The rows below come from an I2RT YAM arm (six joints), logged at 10 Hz.
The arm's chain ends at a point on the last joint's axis. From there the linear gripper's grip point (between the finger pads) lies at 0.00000 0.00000 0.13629 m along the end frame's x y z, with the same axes.
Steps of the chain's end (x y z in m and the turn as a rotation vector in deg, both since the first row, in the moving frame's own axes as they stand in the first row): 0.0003 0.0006 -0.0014 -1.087 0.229 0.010; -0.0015 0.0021 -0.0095 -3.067 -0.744 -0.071; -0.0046 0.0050 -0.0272 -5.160 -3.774 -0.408; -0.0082 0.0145 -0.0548 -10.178 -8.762 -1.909; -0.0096 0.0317 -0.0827 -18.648 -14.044 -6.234; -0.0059 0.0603 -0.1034 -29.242 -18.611 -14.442
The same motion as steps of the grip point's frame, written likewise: 0.0008 0.0032 -0.0014 -1.087 0.229 0.010; -0.0033 0.0094 -0.0097 -3.067 -0.744 -0.071; -0.0135 0.0173 -0.0280 -5.160 -3.774 -0.408; -0.0284 0.0388 -0.0585 -10.178 -8.762 -1.909; -0.0396 0.0765 -0.0938 -18.648 -14.044 -6.234; -0.0386 0.1304 -0.1275 -29.242 -18.611 -14.442
